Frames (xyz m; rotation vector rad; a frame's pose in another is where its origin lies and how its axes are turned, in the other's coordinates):
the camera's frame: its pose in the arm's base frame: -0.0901 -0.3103 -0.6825 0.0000 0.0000 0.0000
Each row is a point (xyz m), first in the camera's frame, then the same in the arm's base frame.
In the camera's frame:
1: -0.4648 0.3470 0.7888
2: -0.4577 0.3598 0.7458
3: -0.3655 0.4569 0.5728
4: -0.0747 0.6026 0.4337
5: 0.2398 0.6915 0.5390
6: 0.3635 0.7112 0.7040
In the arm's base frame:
1: -0.5549 0.0367 0.1063
2: -0.5478 0.0495 0.0633
3: -0.4556 0.1466 -0.1097
4: -0.1648 0.2923 -0.2488
5: 0.1497 0.3812 -0.1435
6: 0.2734 0.4009 0.0215

